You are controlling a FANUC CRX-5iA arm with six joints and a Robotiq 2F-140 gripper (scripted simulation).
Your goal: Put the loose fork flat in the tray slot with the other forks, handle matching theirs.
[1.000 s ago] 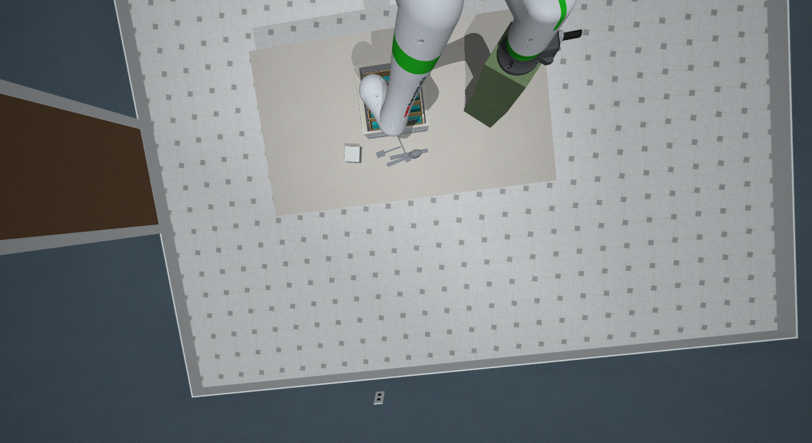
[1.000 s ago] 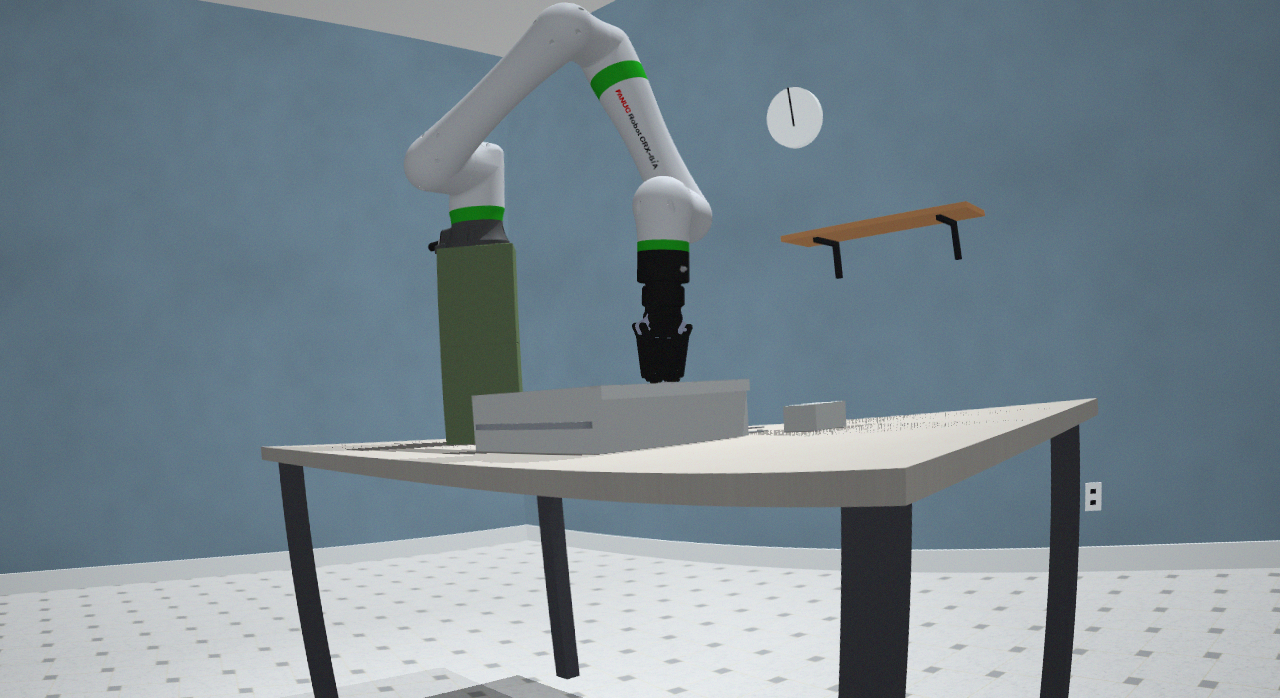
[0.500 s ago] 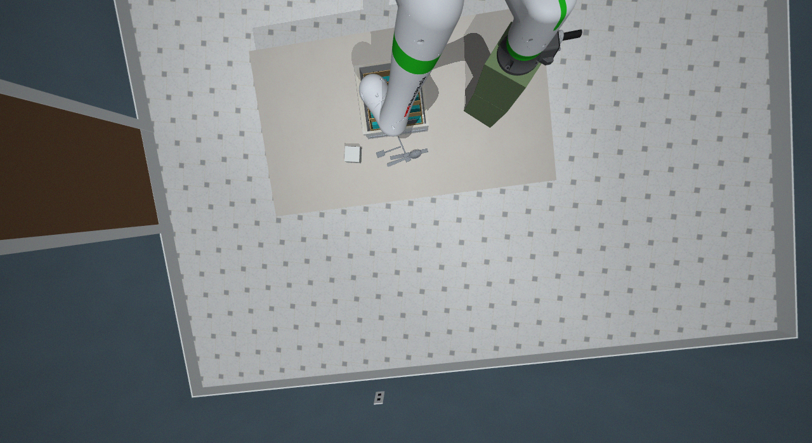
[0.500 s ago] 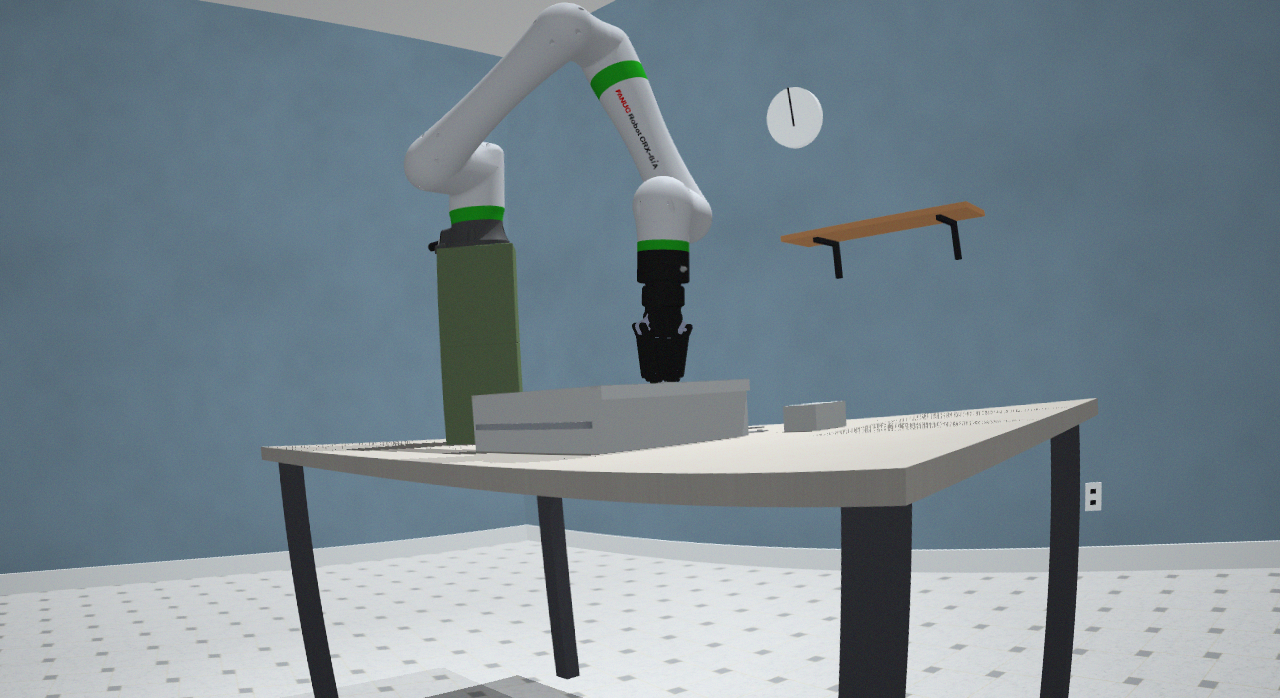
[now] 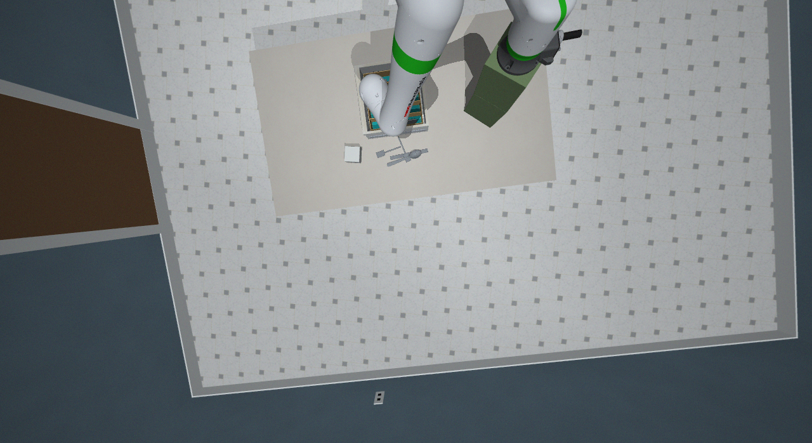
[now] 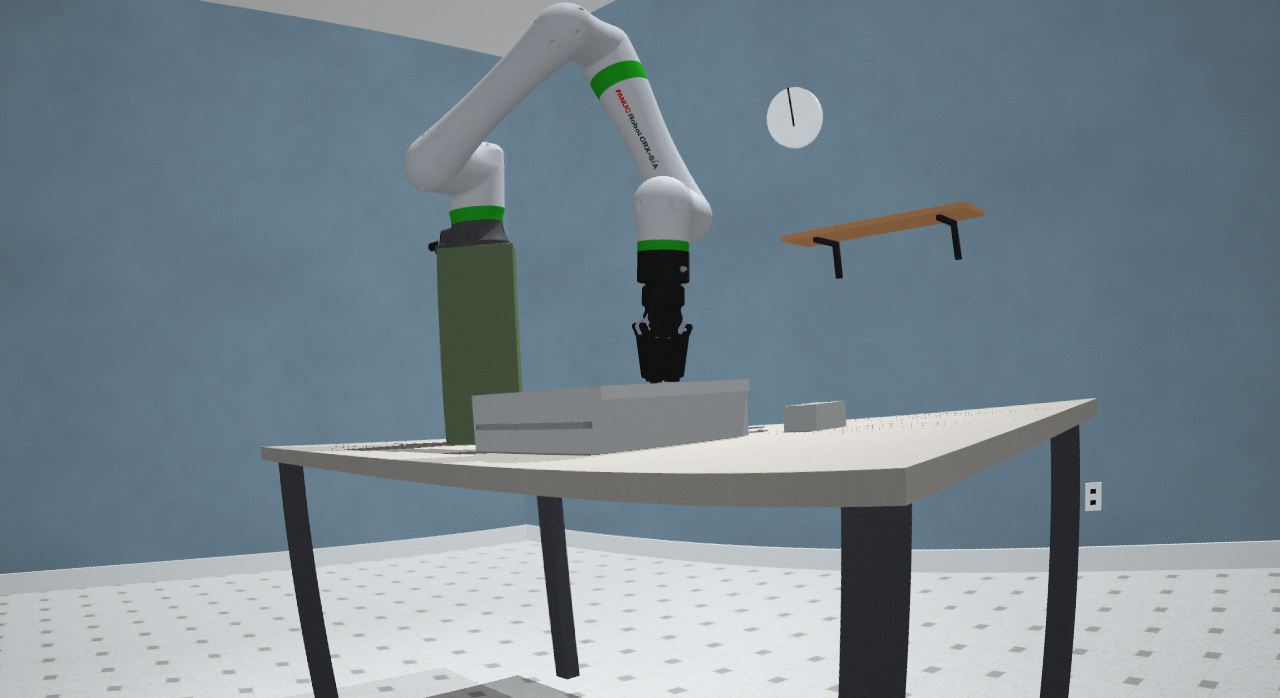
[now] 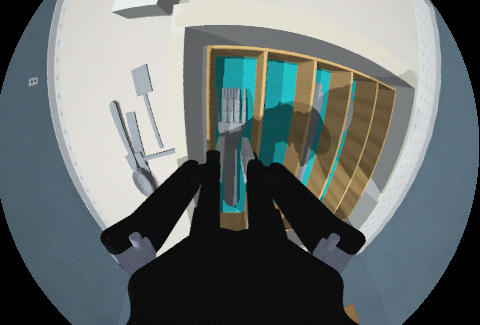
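Right now the cutlery tray is 20 mm behind my hand, 110 mm to the right of it and 20 mm below it. The rest, counted from my hand: white box: 240 mm ahead, 130 mm to the left, 50 mm below.
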